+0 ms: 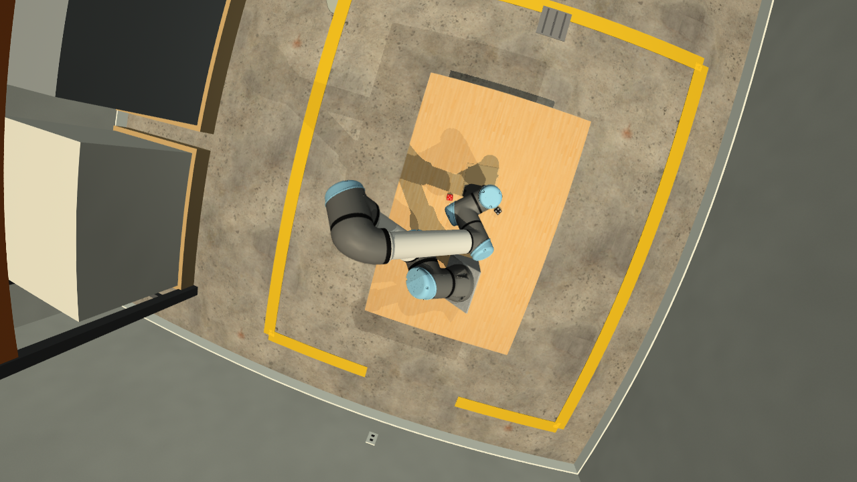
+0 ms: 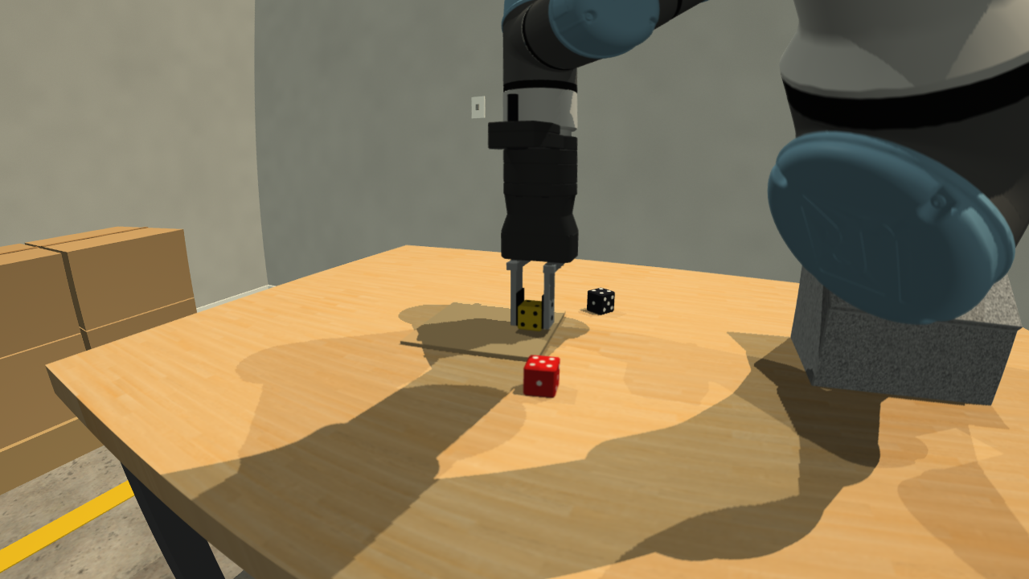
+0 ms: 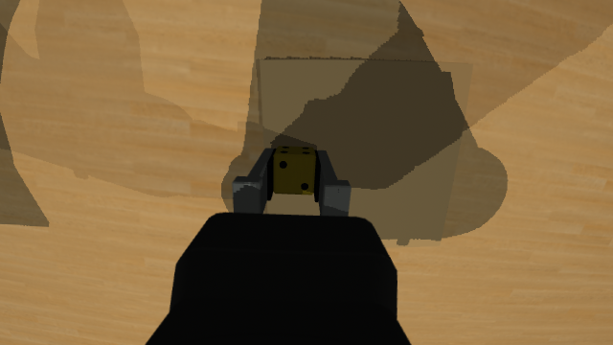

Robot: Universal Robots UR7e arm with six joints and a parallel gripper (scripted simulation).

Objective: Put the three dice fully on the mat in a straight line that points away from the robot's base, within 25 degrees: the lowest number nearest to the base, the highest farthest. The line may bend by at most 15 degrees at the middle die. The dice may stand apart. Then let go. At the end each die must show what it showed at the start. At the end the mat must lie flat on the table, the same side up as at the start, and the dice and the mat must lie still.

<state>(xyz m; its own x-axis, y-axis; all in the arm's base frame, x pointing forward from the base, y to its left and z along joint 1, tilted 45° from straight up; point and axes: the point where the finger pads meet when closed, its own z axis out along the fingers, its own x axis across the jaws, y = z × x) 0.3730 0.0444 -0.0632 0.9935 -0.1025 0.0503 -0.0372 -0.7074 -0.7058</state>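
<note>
Right now my hand is 10 mm above the yellow die. From my hand the other things lie so: tan mat: 50 mm ahead, 30 mm below; then red die: 120 mm to the left, 40 mm behind, 20 mm below; then black die: 90 mm to the right, 60 mm behind, 20 mm below.
</note>
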